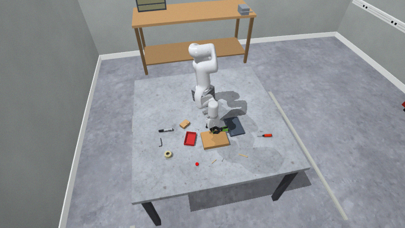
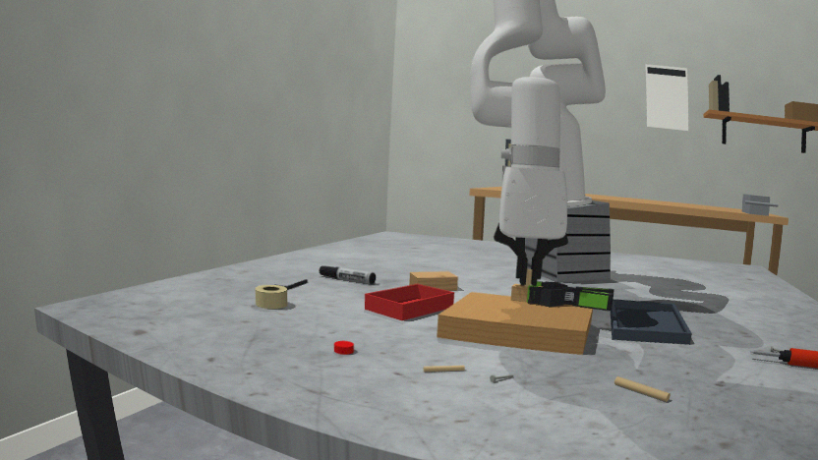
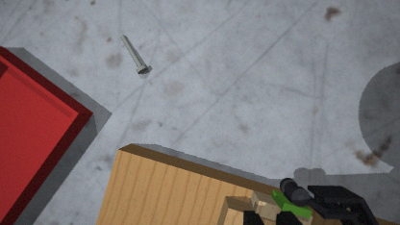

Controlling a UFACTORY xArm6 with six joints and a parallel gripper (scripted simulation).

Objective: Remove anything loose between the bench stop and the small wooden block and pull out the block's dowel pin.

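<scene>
Right now the dowel pin is 20 mm below my hand. Round my hand: red tray 180 mm to the right, 70 mm below, 40 mm ahead; bench board 50 mm below, 50 mm ahead, 10 mm to the left; wooden block 40 mm below.
</scene>
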